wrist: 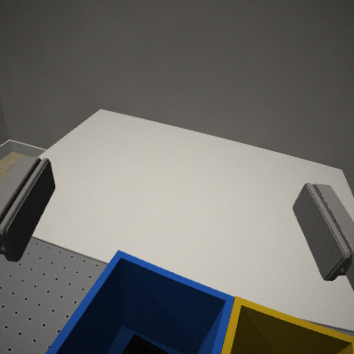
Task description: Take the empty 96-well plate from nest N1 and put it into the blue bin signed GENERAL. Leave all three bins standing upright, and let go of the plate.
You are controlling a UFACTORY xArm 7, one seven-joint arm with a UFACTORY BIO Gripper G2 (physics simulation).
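Frame: origin at the arm's base, x ahead, y left, z up, level; metres.
Where they show: end effector, tool point: (180, 218).
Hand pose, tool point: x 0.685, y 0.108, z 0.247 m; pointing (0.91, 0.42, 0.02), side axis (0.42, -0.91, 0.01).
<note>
Things, the pixels of their centre, and the offset from my tool point. "*": a spot on its surface instead. Level surfaces: height alone.
- blue bin, surface spot: (172, 274) * 0.076 m ahead, 0.017 m left, 0.162 m down
- black well plate, surface spot: (145, 346) * 0.052 m ahead, 0.025 m left, 0.324 m down
- yellow bin, surface spot: (295, 317) * 0.087 m ahead, 0.111 m right, 0.161 m down
- grey perforated deck, its level: 0.341 m down
- white table top, its level: 0.354 m down
My gripper (174, 220) is open, its two fingers wide apart at the left and right of the wrist view, with nothing between them. The blue bin (172, 274) stands upright at the bottom centre, its near part cut off by the frame edge. A black well plate (145, 346) lies inside the blue bin at the bottom edge of the view; only a small part of it shows. The bin's sign and nest N1 do not show.
A yellow bin (295, 317) stands upright directly right of the blue bin. A grey perforated deck (40, 285) lies to the left. A white table top (180, 195) stretches behind the bins, with a grey wall (190, 65) beyond it. The third bin does not show.
</note>
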